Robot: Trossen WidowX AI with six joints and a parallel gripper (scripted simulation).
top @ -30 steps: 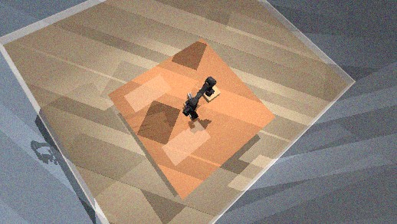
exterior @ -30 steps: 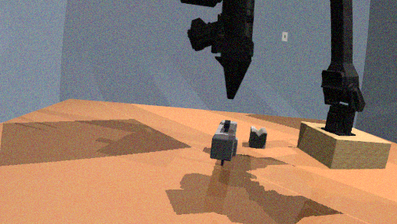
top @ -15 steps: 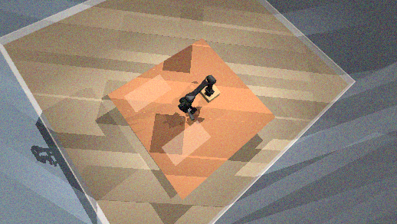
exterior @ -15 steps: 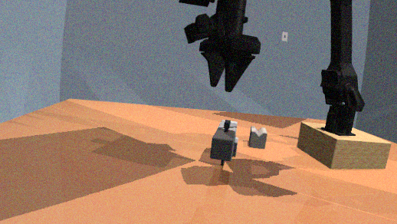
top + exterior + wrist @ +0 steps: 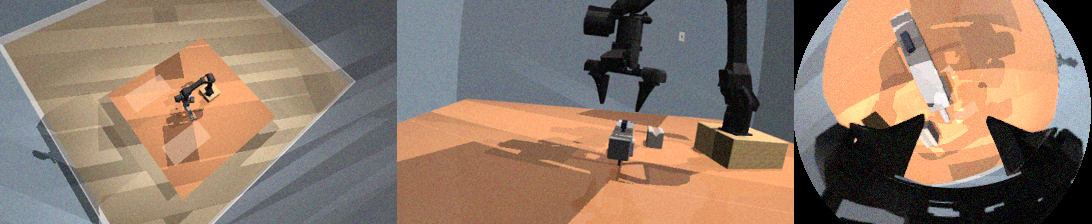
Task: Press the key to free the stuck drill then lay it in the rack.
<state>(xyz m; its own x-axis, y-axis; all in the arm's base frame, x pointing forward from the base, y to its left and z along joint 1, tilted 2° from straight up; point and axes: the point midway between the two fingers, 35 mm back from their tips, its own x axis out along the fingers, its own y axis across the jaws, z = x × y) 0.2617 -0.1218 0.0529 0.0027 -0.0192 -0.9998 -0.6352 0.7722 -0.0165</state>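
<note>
Now: gripper tip 4 cm to the right of the tan drill and 4 cm above it. From my gripper tip the other things lie so: grey notched rack (12 cm behind, 2 cm to the right, 7 cm below); dark blue key (4 cm ahead, 12 cm to the left, 4 cm below).
</note>
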